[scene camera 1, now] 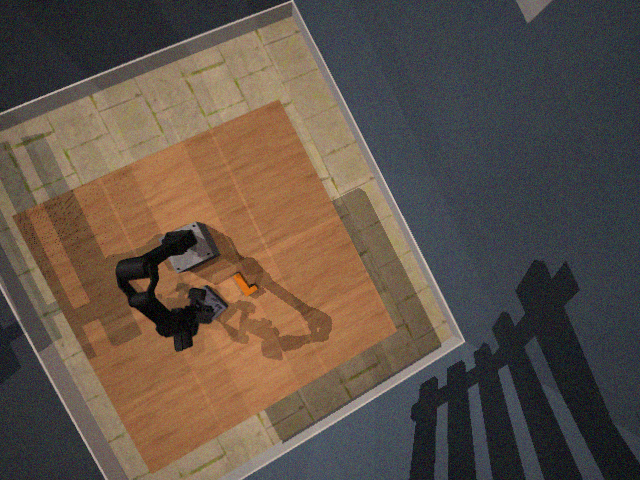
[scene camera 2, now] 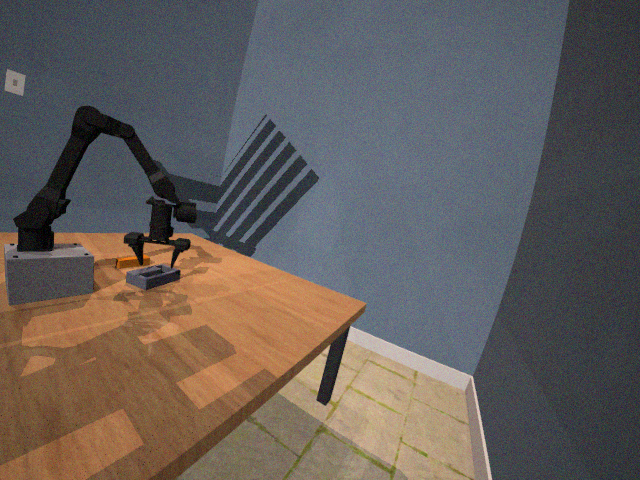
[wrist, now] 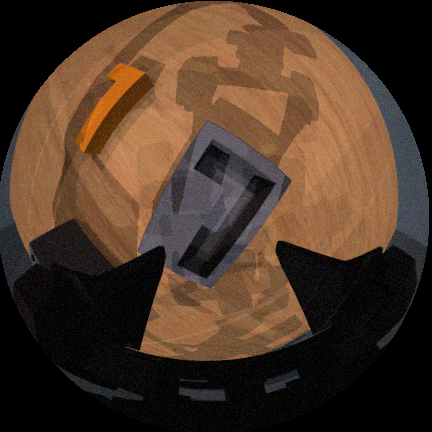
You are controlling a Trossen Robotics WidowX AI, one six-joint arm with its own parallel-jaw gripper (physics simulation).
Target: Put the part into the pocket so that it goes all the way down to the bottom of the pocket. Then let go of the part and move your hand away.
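Places are measured from the arm's base along level axes (x ahead, y left, z up), in metres.
Pixels of known places: gripper, fingertip midpoint: [scene camera 1: 201,306] [scene camera 2: 156,266] [wrist: 221,249]; arm's base at its link origin: [scene camera 1: 187,239] [scene camera 2: 34,248].
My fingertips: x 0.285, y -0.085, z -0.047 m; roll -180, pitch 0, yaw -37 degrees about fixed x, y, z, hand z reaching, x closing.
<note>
Ahead of a thing's pixels: the offset from my fingertips to its top centre. Level surfaces: height alone.
The part is an orange L-shaped piece @(0.011 m back, 0.206 m left, 0.027 m down) [scene camera 1: 245,285] [scene camera 2: 125,262] [wrist: 107,106]. It lies flat on the table beside the pocket block, apart from it. The pocket block @(0.004 m ahead, 0.020 m left, 0.021 m down) [scene camera 1: 219,303] [scene camera 2: 155,282] [wrist: 186,207] is grey, with an L-shaped recess open at the top. Shadows cross the recess, and no orange shows inside it. My gripper [scene camera 2: 156,266] [wrist: 221,249] is open and empty, with its fingers wide apart, pointing down above the block. The part lies off to the upper left in the wrist view. In scene camera 1 the arm hides some of the block and the fingertips.
The arm's grey base box [scene camera 1: 194,259] [scene camera 2: 51,276] [wrist: 75,250] stands on the wooden table @(0.057 m down) [scene camera 1: 289,206] [scene camera 2: 268,320], near the block and the part. Arm shadows fall across the table. A table edge shows at the right in scene camera 2.
</note>
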